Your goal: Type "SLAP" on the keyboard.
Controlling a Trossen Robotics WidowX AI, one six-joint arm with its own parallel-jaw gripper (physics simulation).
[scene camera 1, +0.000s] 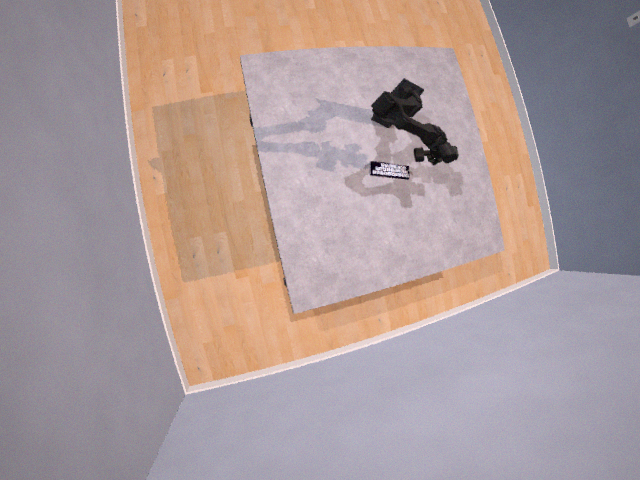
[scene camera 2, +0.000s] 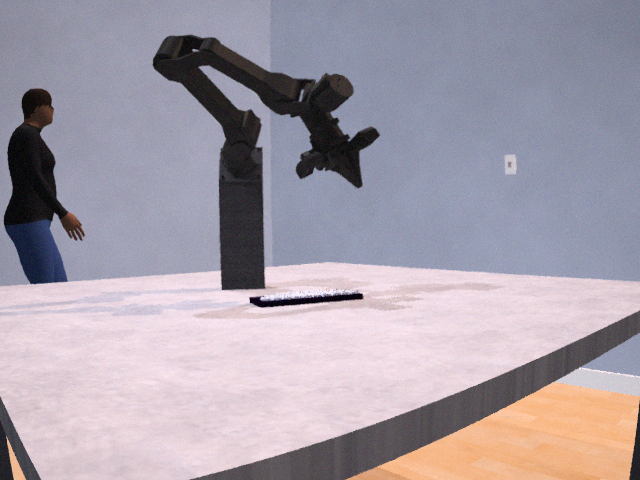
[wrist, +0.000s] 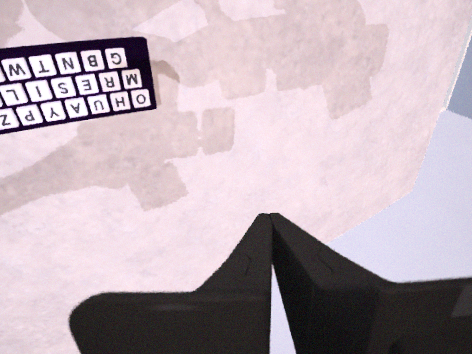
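Where they show: gripper, fingertip midpoint: (scene camera 1: 433, 164) (scene camera 2: 360, 187) (wrist: 268, 222); arm's base, link origin: (scene camera 1: 407, 93) (scene camera 2: 239, 163).
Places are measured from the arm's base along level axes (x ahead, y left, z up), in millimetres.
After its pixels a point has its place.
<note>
A small black keyboard (scene camera 1: 389, 169) @(y -97, x 256, z -278 mm) (scene camera 2: 268, 303) @(y -187, x 248, z -289 mm) (wrist: 138, 54) @(y 5, x 290, z -285 mm) with white letter keys lies flat on the table. In the wrist view it is at the upper left, its letters upside down and its left end cut off. There the S key (wrist: 63, 88) @(y -67, x 274, z -280 mm) and L key (wrist: 12, 94) @(y -103, x 254, z -280 mm) are in the middle visible row, and the A key (wrist: 76, 107) @(y -72, x 294, z -279 mm) and P key (wrist: 30, 117) @(y -109, x 276, z -279 mm) are in the row nearest my fingers. My gripper (scene camera 2: 360, 186) @(y 9, x 328, z -74 mm) (wrist: 268, 222) @(y 9, x 328, z -74 mm) is shut and empty, tips together, pointing down at a slant. It is high above the table, off to the keyboard's right in scene camera 1.
The square grey table (scene camera 1: 361, 248) @(y -412, x 539, z -295 mm) (scene camera 2: 310, 361) @(y -468, x 555, z -296 mm) (wrist: 240, 185) @(y 11, x 528, z -296 mm) bears the arm's dark pedestal (scene camera 2: 242, 232) @(y -13, x 21, z -163 mm), which stands behind the keyboard in scene camera 2. Arm shadows fall around the keyboard. A person (scene camera 2: 33, 175) in a black top stands beyond the table at the left.
</note>
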